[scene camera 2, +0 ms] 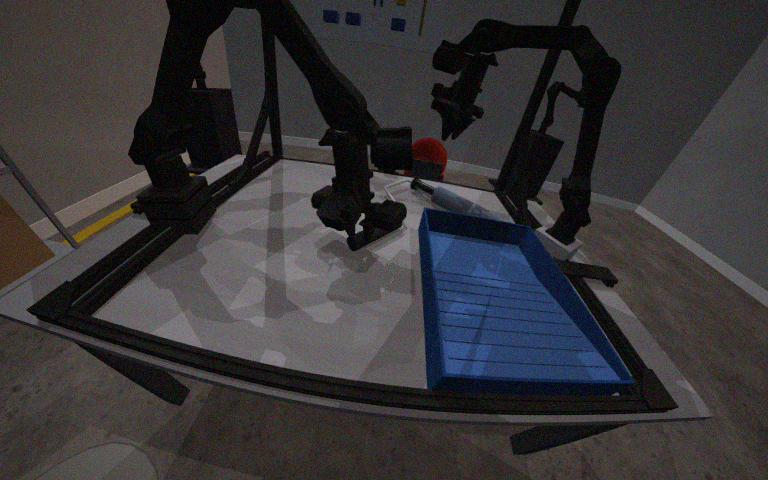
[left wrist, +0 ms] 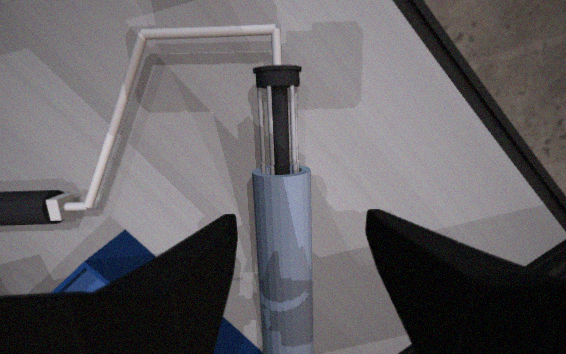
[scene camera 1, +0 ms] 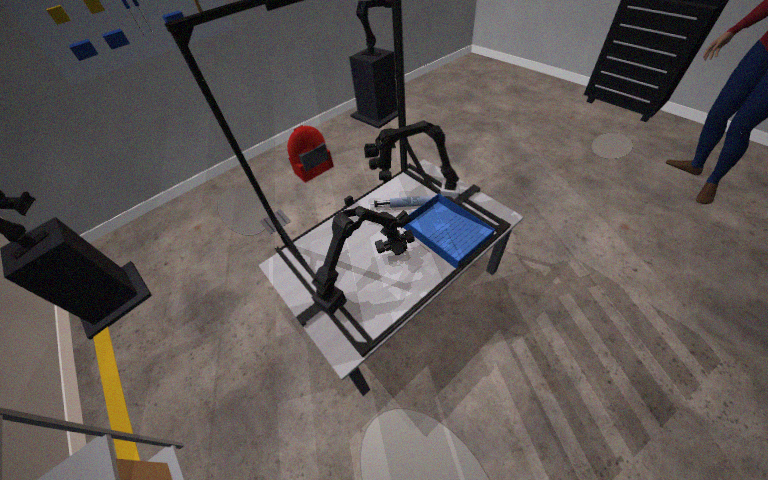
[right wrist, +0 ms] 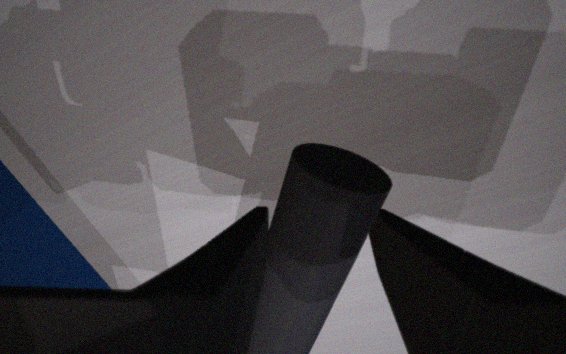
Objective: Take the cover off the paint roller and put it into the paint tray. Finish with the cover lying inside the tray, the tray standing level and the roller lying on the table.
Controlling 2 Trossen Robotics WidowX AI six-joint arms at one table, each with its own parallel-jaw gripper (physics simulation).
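Frame: origin at the left arm's base, x ahead, y left, z up, level; millimetres.
Where they show: left gripper, fingertip midpoint: (scene camera 2: 448, 139) (left wrist: 301, 223) (scene camera 1: 384, 180); right gripper, fingertip midpoint: (scene camera 2: 360, 240) (right wrist: 318, 219); left arm's base at its link origin: (scene camera 2: 560, 235) (scene camera 1: 450, 186); right arm's base at its link origin: (scene camera 2: 172, 185) (scene camera 1: 327, 294).
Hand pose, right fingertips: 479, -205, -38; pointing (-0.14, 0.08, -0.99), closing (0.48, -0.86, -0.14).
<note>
Things, the pixels of their top centre, and the offset from my right fingertips, as dx, dy, dz. "spot": a spot on its surface instead.
- light-blue cover at its top centre: (left wrist: 286, 297) (scene camera 2: 472, 202) (scene camera 1: 410, 198) -343, -5, +37
- roller's bare cage at its top centre: (left wrist: 282, 202) -320, -88, +18
- roller's white wire at a spot on its surface: (left wrist: 111, 135) spot: -159, -112, +10
- blue tray at its top centre: (scene camera 2: 505, 272) (scene camera 1: 447, 224) -175, +225, +48
The light-blue cover (scene camera 1: 410, 201) (scene camera 2: 459, 202) (left wrist: 282, 225) lies on the table, still around part of the roller's cage; a stretch of the roller's bare cage (left wrist: 281, 125) with its black end cap sticks out. The roller's white wire (left wrist: 111, 135) runs to its black handle (left wrist: 25, 206) (right wrist: 320, 225). My right gripper (scene camera 2: 357, 242) (right wrist: 318, 219) is shut on that handle. My left gripper (scene camera 2: 451, 135) (left wrist: 301, 223) is partly open and empty above the cover, one finger on each side of it in the left wrist view. The blue tray (scene camera 1: 457, 261) (scene camera 2: 428, 316) stands level on the table.
The tray lies close beside the cover's far end. A dark frame rail (scene camera 2: 283, 370) runs along the table's edge, and upright posts (scene camera 2: 271, 96) rise from it. A red object (scene camera 1: 305, 152) (scene camera 2: 428, 152) is beyond the table.
</note>
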